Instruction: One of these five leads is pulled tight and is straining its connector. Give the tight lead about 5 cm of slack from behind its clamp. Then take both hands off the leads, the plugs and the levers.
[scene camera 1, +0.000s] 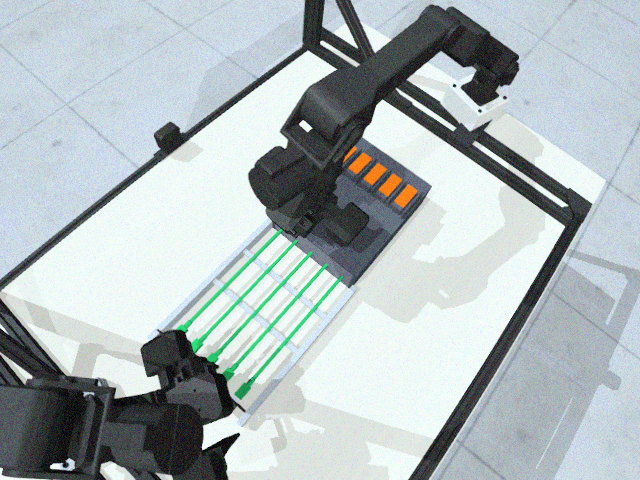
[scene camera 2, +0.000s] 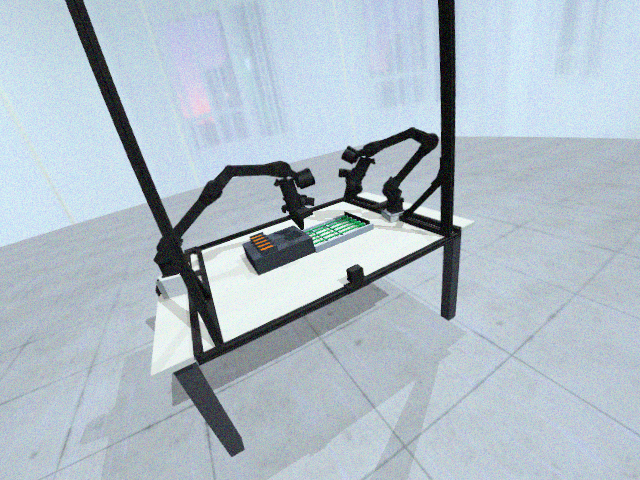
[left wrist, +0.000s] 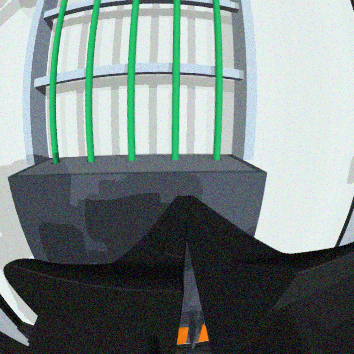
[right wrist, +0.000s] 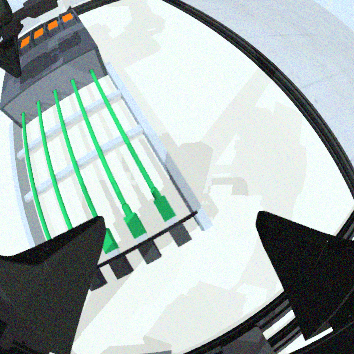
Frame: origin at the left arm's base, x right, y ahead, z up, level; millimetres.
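Seen in the pictures: left gripper, fingertip midpoint: (scene camera 1: 302, 221) (scene camera 2: 302, 229) (left wrist: 183, 203) (right wrist: 19, 75); right gripper, fingertip midpoint: (scene camera 2: 345, 199) (right wrist: 182, 222); left arm's base, link origin: (scene camera 1: 479, 92) (scene camera 2: 172, 271); right arm's base, link origin: (scene camera 2: 395, 210).
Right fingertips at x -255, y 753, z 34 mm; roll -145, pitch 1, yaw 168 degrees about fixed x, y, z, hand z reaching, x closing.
Offsets run from my right fingertips to a thing's top centre. "*": to the spot under its first point.
Five green leads (scene camera 1: 263, 305) (left wrist: 132, 100) (right wrist: 75, 165) run side by side from the dark clamp housing {dx +183, dy -358, dz -23 mm} (scene camera 1: 361, 258) (scene camera 2: 273, 258) (left wrist: 230, 187) to green plugs {dx +9, dy -21, dz -80 mm} (scene camera 1: 242, 390) (right wrist: 162, 205) at the far end. I cannot tell which lead is tight. Orange levers {dx +166, dy -423, dz -29 mm} (scene camera 1: 390, 184) (right wrist: 52, 25) stand on the housing; one is partly hidden in scene camera 1. My left gripper (scene camera 2: 302, 225) (left wrist: 183, 203) is shut and empty, low over the housing near its lead side; contact is unclear. My right gripper (right wrist: 182, 222) is open and empty above the plug end; its near finger hides some plugs in the right wrist view.
A pale frame (scene camera 1: 279, 379) (left wrist: 251, 100) with two crossbars runs under and beside the leads. A black plate {* dx -15, dy -6, dz -66 mm} (right wrist: 192, 215) with dark blocks {* dx -1, dy +8, dz -78 mm} (right wrist: 181, 234) closes its plug end. A small black block {* dx +494, dy -134, dz -59 mm} (scene camera 1: 168, 135) (scene camera 2: 355, 273) sits on the table's edge rail.
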